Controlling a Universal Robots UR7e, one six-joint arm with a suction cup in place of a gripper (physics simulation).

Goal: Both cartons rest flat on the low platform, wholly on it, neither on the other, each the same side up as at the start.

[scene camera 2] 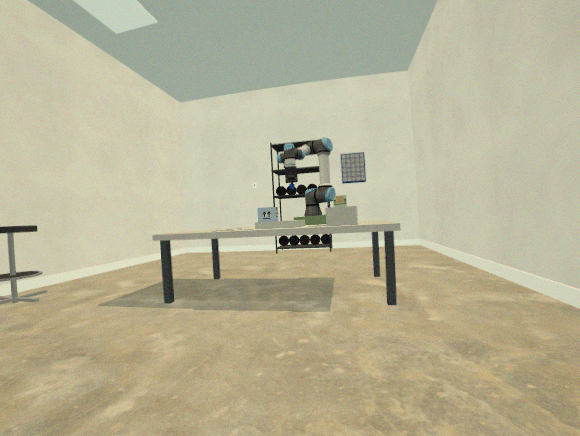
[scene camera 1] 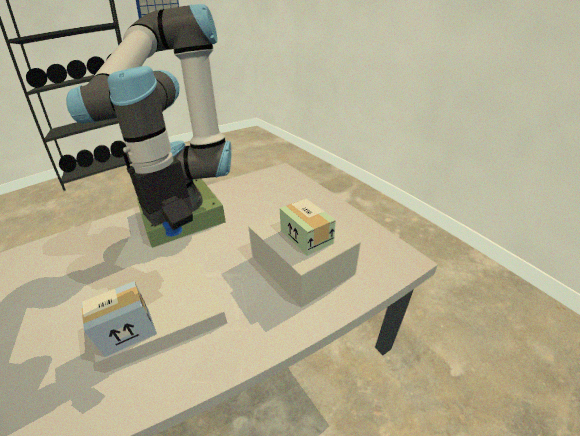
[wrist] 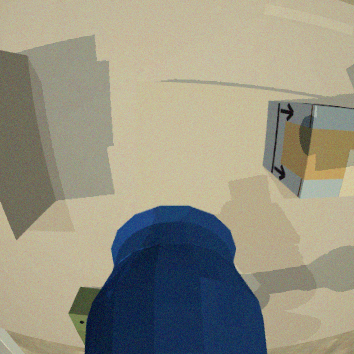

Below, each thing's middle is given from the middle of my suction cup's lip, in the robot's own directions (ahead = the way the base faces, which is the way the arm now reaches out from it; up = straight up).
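Scene:
Relative to my suction cup, the low platform point(wrist: 197, 144) is 26 cm below, 8 cm behind and 9 cm to the right.

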